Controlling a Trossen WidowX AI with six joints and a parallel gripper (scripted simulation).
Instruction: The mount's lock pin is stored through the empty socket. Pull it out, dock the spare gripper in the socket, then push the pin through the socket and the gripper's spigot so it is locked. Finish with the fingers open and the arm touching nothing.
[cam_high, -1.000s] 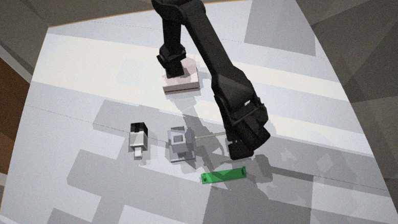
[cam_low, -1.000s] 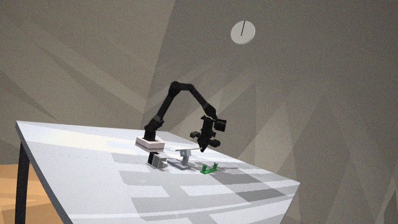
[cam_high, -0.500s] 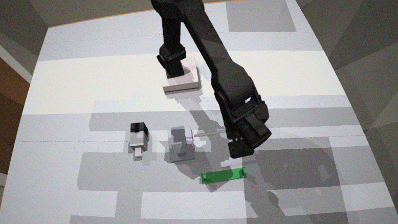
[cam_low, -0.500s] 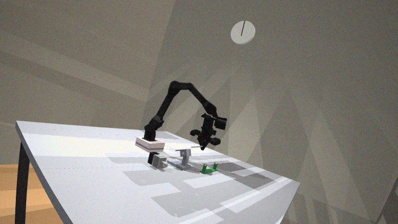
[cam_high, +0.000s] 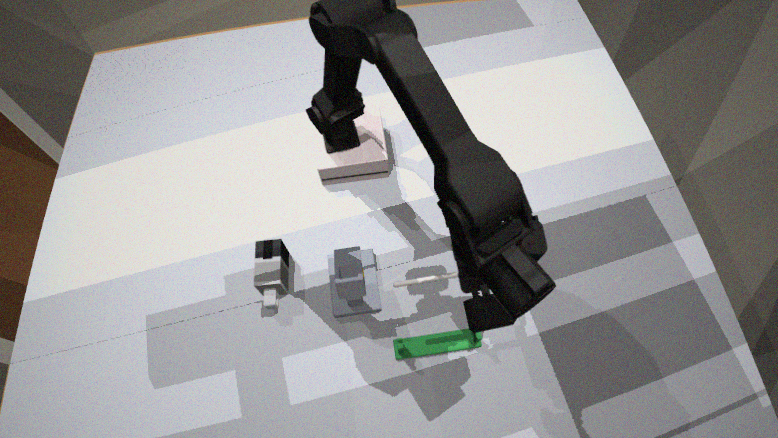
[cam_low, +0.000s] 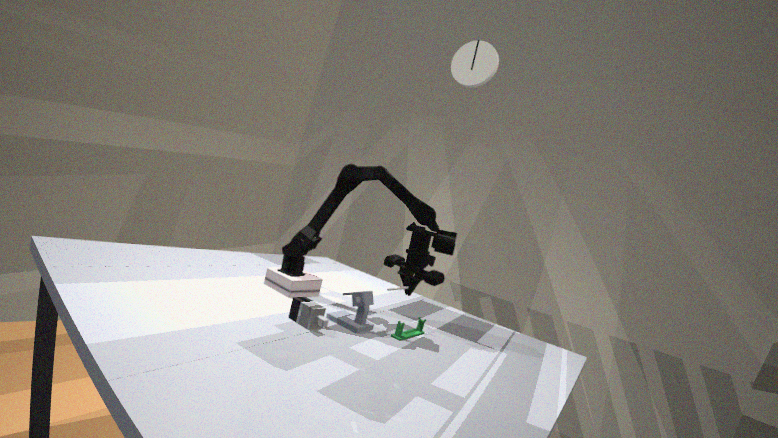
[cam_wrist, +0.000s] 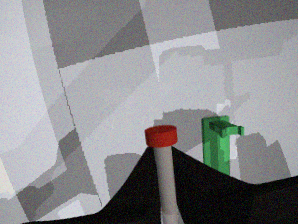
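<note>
Now: gripper tip 70 mm short of the green cradle, 80 mm to the left of it and 70 mm above it. From my gripper tip the other things lie so: grey mount (60 mm behind, 190 mm to the right, 40 mm below); spare gripper (110 mm behind, 320 mm to the right, 60 mm below).
</note>
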